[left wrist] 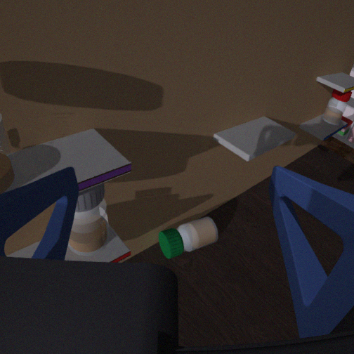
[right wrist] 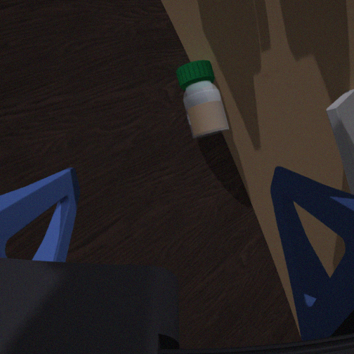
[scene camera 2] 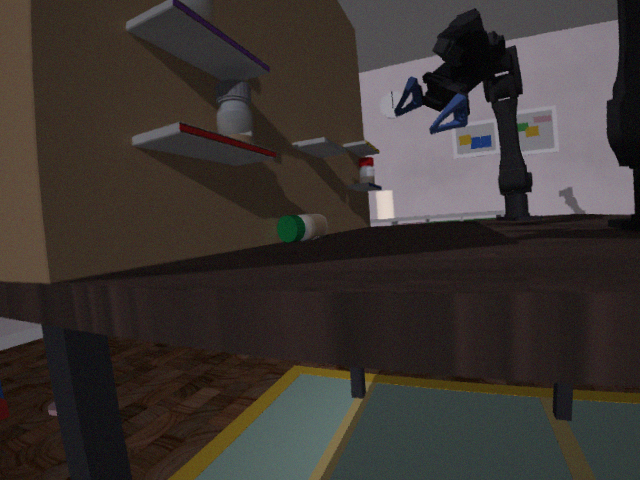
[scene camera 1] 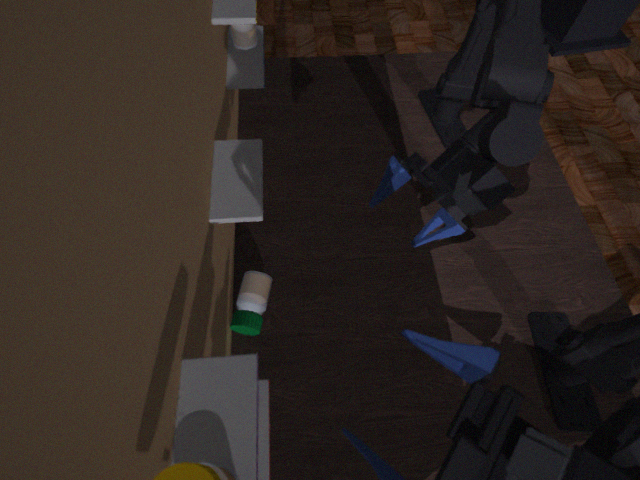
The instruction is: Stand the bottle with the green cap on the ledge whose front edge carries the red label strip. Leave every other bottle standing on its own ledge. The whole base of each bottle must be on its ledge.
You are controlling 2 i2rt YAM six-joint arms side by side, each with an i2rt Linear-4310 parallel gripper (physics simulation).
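Frame: origin at the left arm's base, x ahead, y left, z up, level; metres.
Seen in the pictures: left gripper, fingertip midpoint: (scene camera 1: 373, 377); right gripper, fingertip midpoint: (scene camera 2: 411, 122) (scene camera 1: 391, 226); left arm's base at its link origin: (scene camera 1: 560, 368); right arm's base at its link origin: (scene camera 2: 517, 219) (scene camera 1: 443, 118).
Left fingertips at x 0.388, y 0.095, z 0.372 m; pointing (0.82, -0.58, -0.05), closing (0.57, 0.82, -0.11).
Note:
Offsets run from my left fingertips to a thing's middle. "pt": to the spot under its first point.
The green-capped bottle {dx +0.167, dy -0.197, dz -0.345 m} (scene camera 1: 253, 299) (scene camera 2: 305, 227) (left wrist: 192, 237) (right wrist: 202, 107) lies on its side on the table at the foot of the wall panel. The red-strip ledge {dx +0.145, dy +0.064, dz -0.223 m} (scene camera 1: 264, 428) (scene camera 2: 165, 139) (left wrist: 117, 245) holds an upright grey-capped bottle {dx +0.157, dy +0.002, dz -0.164 m} (scene camera 2: 234, 116) (left wrist: 89, 230), set under the purple-strip ledge {dx +0.145, dy +0.064, dz -0.083 m} (scene camera 1: 222, 382) (scene camera 2: 191, 43) (left wrist: 75, 150). My right gripper (scene camera 1: 392, 226) (scene camera 2: 414, 122) (right wrist: 174, 178) is open and empty, out from the panel and apart from the green-capped bottle. My left gripper (scene camera 1: 373, 380) (left wrist: 173, 177) is open and empty, out from the purple-strip ledge.
A yellow-capped bottle {pt dx +0.140, dy +0.070, dz +0.028 m} (scene camera 1: 188, 472) stands on the purple-strip ledge. A plain ledge {dx +0.179, dy -0.335, dz -0.153 m} (scene camera 1: 235, 180) (scene camera 2: 317, 147) (left wrist: 255, 135) (right wrist: 345, 125) holds nothing. Farther along, a red-capped bottle {dx +0.217, dy -0.774, dz -0.164 m} (scene camera 2: 367, 173) (left wrist: 335, 107) stands on the blue-strip ledge {dx +0.213, dy -0.733, dz -0.223 m} (scene camera 1: 245, 69) (left wrist: 315, 126), under the yellow-strip ledge {dx +0.213, dy -0.733, dz -0.083 m} (scene camera 2: 359, 148) (left wrist: 337, 80).

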